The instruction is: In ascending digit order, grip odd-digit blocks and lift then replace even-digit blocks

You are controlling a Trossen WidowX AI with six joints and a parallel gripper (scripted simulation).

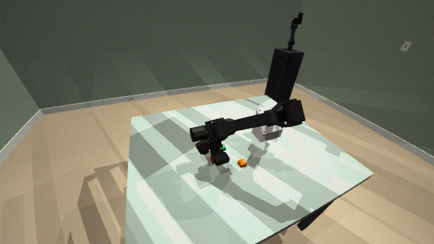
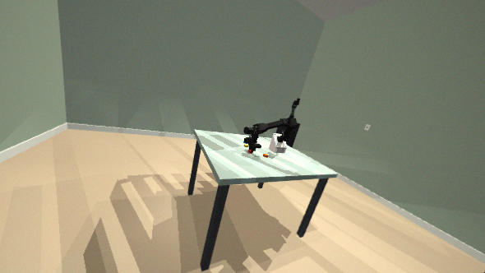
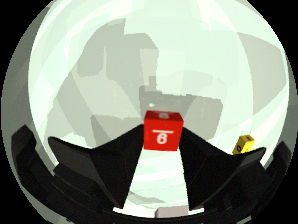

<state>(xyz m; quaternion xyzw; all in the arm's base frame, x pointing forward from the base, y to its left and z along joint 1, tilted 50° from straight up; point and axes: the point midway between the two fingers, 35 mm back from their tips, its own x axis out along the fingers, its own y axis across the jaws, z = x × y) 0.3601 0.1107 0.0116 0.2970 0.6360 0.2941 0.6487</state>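
Now: gripper tip right at the red block. Round my gripper tip: yellow block: 14 cm to the right, 3 cm behind; then green block: 7 cm behind, 6 cm to the right; then orange block: 12 cm behind, 7 cm to the left.
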